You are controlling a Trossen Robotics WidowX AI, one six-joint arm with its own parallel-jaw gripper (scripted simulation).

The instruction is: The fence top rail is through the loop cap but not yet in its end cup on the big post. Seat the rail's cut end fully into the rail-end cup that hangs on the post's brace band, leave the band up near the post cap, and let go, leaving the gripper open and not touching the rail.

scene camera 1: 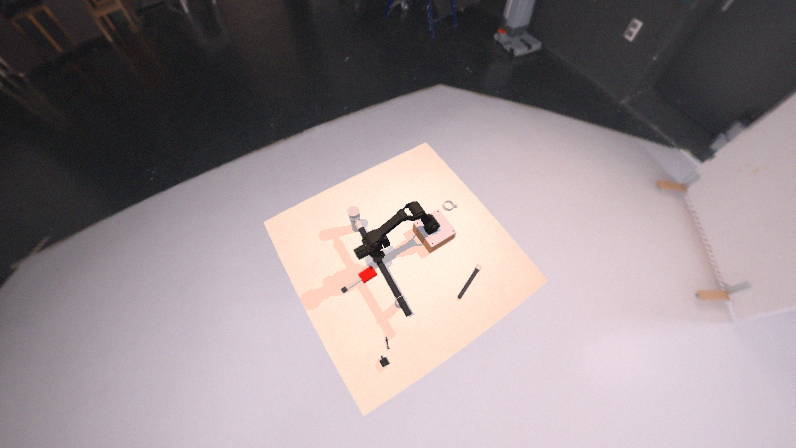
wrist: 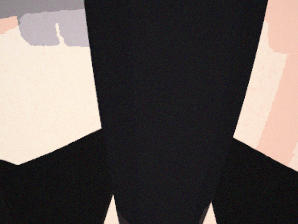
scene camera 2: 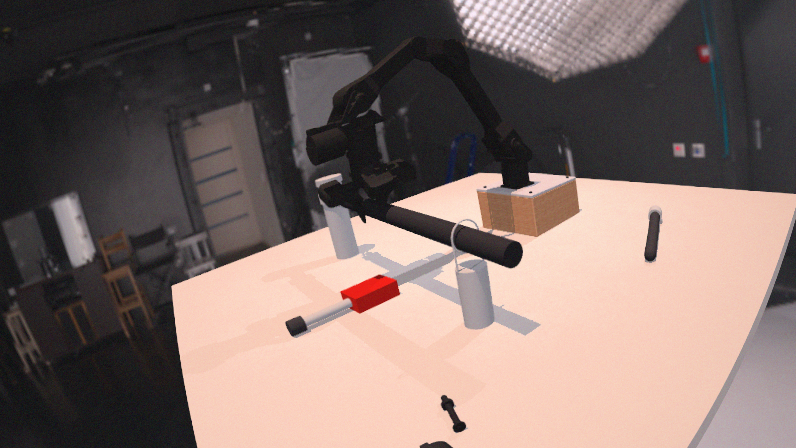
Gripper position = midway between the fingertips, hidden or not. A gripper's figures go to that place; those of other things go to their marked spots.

Labels:
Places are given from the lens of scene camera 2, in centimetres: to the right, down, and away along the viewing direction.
my gripper (scene camera 2: 372, 219): -5, -1, 89
dark top rail (scene camera 2: 436, 229): 6, 1, 65
red-handled tool (scene camera 2: 368, 294): -5, 12, 78
short grey post (scene camera 2: 473, 283): 10, 8, 60
The marked spots on the short grey post and the red-handled tool are 24 cm apart.

